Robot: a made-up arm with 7 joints.
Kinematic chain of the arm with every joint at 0, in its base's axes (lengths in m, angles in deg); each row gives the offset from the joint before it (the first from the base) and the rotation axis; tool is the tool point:
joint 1: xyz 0 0.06 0 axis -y
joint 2: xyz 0 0.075 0 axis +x
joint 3: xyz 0 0 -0.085 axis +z
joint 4: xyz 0 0 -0.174 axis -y
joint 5: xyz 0 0 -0.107 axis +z
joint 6: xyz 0 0 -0.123 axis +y
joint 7: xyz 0 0 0 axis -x
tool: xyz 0 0 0
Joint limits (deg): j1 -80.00..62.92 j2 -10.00..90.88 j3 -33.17..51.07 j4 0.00..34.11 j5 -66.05..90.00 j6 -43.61..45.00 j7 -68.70..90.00
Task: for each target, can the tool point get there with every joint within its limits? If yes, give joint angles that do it. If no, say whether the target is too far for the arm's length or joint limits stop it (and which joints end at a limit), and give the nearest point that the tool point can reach.
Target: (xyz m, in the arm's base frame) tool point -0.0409 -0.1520 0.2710
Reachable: no: joint limits stop it (at a limit: joint 1, joint 2, joint 4) | nearest point -0.4743 0.0501 -0.0836 | short by 0.595 m
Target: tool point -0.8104 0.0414 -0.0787
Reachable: no: too far | nearest point -0.4784 0.0790 -0.0844 | short by 0.334 m
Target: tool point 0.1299 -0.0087 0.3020
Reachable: no: joint limits stop it (at a limit: joint 1, joint 2, joint 4) | nearest point 0.4397 0.0055 -0.0924 | short by 0.502 m
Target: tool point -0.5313 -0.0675 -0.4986
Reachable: no: too far | nearest point -0.3472 0.0309 -0.3259 | short by 0.271 m
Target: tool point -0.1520 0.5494 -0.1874
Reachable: yes | joints -58.45 56.74 24.75 22.58 -23.16 -36.12 7.07
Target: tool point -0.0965 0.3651 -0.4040
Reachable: yes | joints -27.84 26.36 14.95 27.72 30.38 -27.97 22.23
